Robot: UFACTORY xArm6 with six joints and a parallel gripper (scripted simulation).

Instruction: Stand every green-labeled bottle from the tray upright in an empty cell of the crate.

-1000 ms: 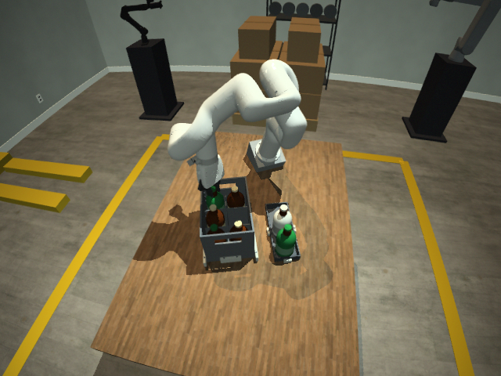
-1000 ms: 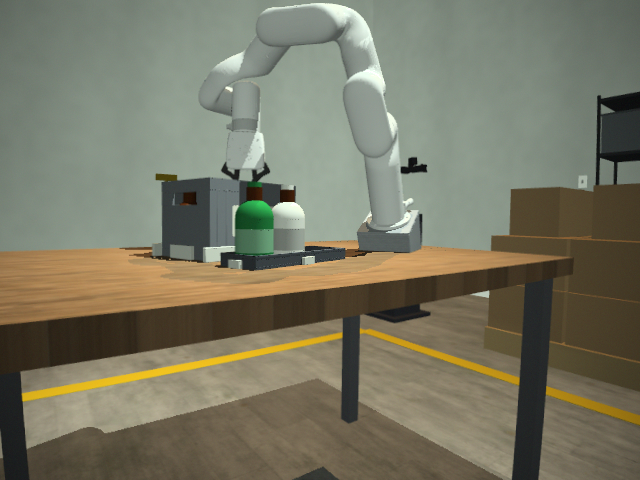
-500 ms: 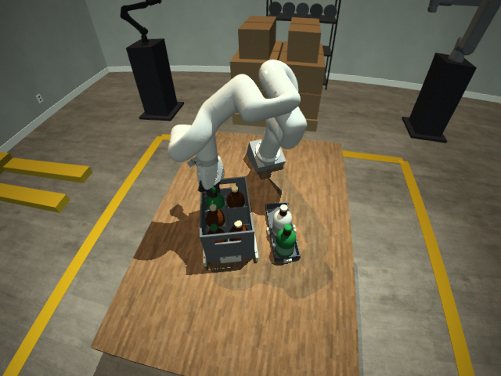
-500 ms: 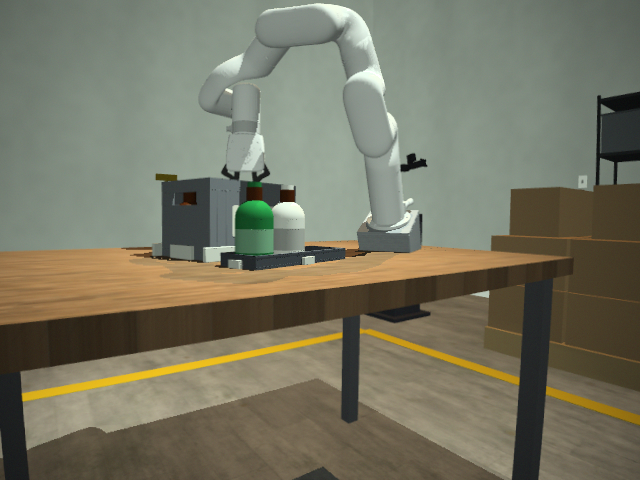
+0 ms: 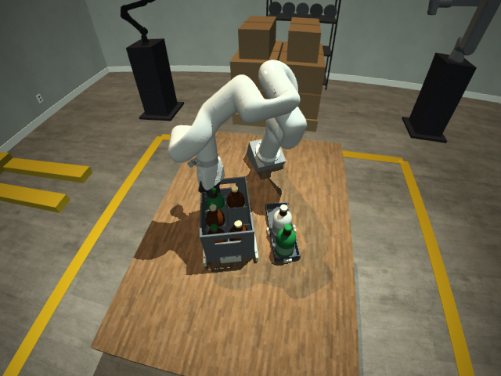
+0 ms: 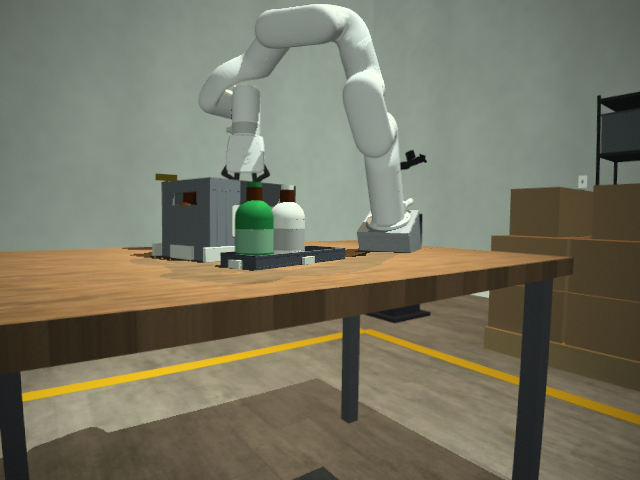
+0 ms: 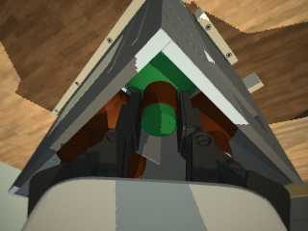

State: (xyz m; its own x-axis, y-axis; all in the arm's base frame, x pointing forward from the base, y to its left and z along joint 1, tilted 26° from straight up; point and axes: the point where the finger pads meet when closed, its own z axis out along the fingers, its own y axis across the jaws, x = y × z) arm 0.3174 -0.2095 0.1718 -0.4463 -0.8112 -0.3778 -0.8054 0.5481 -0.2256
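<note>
The grey crate lies 70 mm ahead of my hand, 70 mm to the left of it and 80 mm below it. From my hand the other things lie so: tray (40 mm ahead, 280 mm to the left, 150 mm below); white-labeled bottle (40 mm ahead, 280 mm to the left, 80 mm below).
</note>
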